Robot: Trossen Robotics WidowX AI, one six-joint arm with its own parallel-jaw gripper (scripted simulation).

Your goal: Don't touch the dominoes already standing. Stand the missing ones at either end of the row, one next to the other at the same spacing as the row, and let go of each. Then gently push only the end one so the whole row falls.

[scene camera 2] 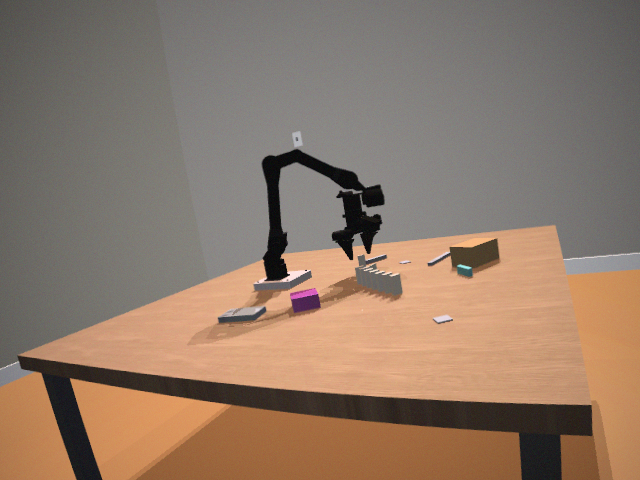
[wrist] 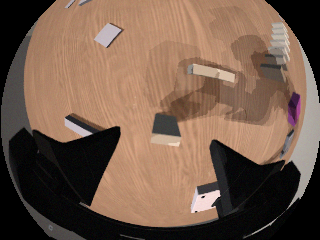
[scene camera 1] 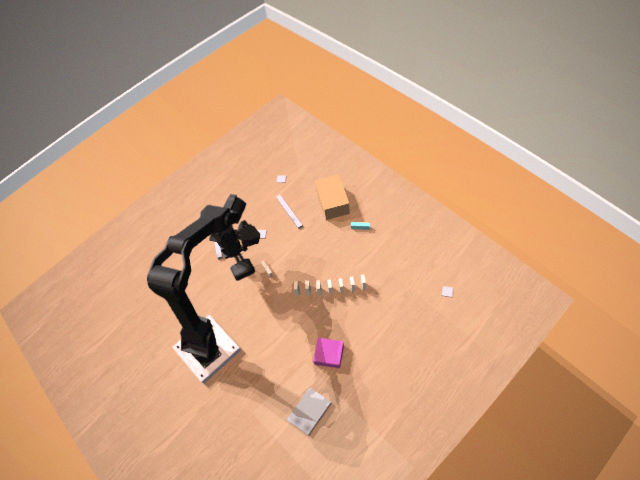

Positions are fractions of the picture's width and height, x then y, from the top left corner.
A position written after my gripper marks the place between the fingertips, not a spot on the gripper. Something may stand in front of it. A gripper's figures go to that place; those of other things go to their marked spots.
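My gripper (scene camera 1: 0.37,0.55) is 1.48 m from the lens. As for the things here, a grey plate (scene camera 1: 0.49,0.85) is 1.32 m from the lens, while a magenta block (scene camera 1: 0.51,0.73) is 1.34 m from the lens.
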